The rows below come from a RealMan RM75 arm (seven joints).
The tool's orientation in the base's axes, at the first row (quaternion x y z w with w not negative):
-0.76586 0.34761 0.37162 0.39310
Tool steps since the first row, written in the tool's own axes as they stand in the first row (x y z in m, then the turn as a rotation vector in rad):
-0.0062 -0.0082 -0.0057 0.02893 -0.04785 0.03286
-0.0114 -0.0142 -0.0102 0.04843 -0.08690 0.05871
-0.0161 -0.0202 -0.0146 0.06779 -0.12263 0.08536
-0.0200 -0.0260 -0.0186 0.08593 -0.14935 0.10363
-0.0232 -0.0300 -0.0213 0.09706 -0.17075 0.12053
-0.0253 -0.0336 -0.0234 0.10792 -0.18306 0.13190
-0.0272 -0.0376 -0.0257 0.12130 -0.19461 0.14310
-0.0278 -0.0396 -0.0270 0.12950 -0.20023 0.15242
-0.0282 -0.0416 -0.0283 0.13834 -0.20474 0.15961
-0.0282 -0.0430 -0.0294 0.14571 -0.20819 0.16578
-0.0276 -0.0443 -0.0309 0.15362 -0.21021 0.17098
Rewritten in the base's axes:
0.0055 0.0003 0.0104 0.04368 0.04282 -0.02155
0.0092 0.0003 0.0187 0.07763 0.07792 -0.03528
0.0132 0.0004 0.0266 0.10855 0.11226 -0.05036
0.0173 0.0005 0.0335 0.13392 0.13562 -0.06404
0.0199 0.0007 0.0387 0.15193 0.15711 -0.07307
0.0224 0.0010 0.0426 0.16395 0.16981 -0.08270
0.0255 0.0013 0.0465 0.17661 0.18142 -0.09465
0.0272 0.0012 0.0482 0.18244 0.19000 -0.10349
0.0291 0.0011 0.0498 0.18830 0.19609 -0.11237
0.0306 0.0008 0.0507 0.19287 0.20118 -0.11995
0.0324 -0.0001 0.0513 0.19681 0.20466 -0.12808

